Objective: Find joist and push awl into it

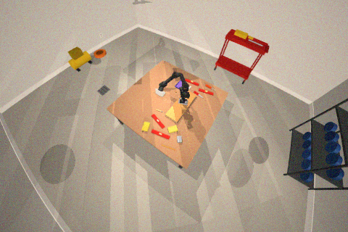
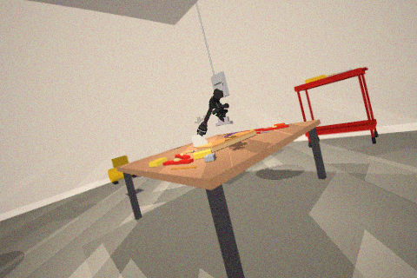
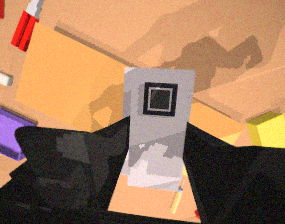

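The purple flat tray is 31 cm to the left of my gripper tip, 28 cm behind it and 16 cm below it. Round my gripper tip: grey stud finder: 2 cm above, 1 cm ahead; then small grey block: 37 cm to the right, 24 cm ahead, 16 cm below; then awl: 23 cm to the right, 18 cm behind, 17 cm below.
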